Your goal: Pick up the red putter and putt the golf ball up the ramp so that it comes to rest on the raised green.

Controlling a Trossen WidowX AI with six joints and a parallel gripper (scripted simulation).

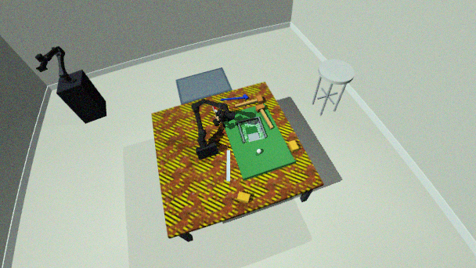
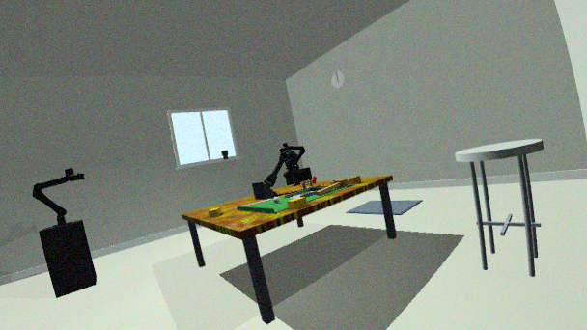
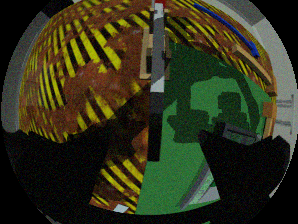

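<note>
Now: gripper tip 110 mm past the white bar, 390 mm to the left of it and 80 mm above it. Round my gripper tip: green putting mat 230 mm ahead, 220 mm to the right, 80 mm below; white golf ball 190 mm ahead, 380 mm to the right, 60 mm below; blue tool 240 mm ahead, 320 mm to the left, 70 mm below.
</note>
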